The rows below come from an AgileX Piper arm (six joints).
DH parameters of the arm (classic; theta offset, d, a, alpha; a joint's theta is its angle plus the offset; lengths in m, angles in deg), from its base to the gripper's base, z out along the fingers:
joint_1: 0 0.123 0 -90
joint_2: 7.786 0 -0.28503 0
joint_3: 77.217 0 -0.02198 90
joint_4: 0 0.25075 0 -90
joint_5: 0 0 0 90
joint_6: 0 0.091 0 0
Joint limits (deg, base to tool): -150..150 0..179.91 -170..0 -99.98..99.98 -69.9..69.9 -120..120
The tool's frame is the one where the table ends.
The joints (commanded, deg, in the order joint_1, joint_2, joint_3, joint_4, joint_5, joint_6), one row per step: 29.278, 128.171, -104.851, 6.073, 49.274, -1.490; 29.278, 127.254, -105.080, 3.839, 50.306, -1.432; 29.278, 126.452, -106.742, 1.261, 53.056, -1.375; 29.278, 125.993, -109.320, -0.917, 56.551, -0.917; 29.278, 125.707, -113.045, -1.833, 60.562, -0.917; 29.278, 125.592, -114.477, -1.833, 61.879, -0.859; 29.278, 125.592, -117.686, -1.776, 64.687, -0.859; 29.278, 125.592, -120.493, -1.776, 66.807, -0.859
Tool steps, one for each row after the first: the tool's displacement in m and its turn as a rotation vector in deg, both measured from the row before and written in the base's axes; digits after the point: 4 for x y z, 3 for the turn. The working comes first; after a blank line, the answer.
Tool pose at each row, in the base's axes (x y z in m, rotation vector in deg; the steps are taken from these numbers as rounded here): 0.4192, 0.2434, 0.1794, -38.056, 154.268, 14.808; 0.4187, 0.2401, 0.1874, -39.484, 153.526, 12.215; 0.4191, 0.2368, 0.2006, -41.135, 153.021, 9.058; 0.4201, 0.2342, 0.2151, -41.778, 152.959, 6.314; 0.4211, 0.2332, 0.2336, -42.046, 152.703, 5.091; 0.4213, 0.2332, 0.2410, -41.849, 152.522, 5.160; 0.4217, 0.2335, 0.2553, -41.603, 152.188, 5.326; 0.4219, 0.2336, 0.2680, -41.325, 151.562, 5.518

-0.0005, -0.0033, 0.0080, -1.757, -1.115, 0.713; 0.0004, -0.0033, 0.0132, -2.253, -0.936, 0.773; 0.0010, -0.0026, 0.0145, -1.922, -0.550, 0.083; 0.0010, -0.0010, 0.0185, -0.801, -0.450, 0.059; 0.0002, 0.0000, 0.0074, 0.128, -0.194, -0.096; 0.0004, 0.0003, 0.0143, 0.240, -0.327, -0.093; 0.0002, 0.0001, 0.0127, 0.335, -0.601, -0.065
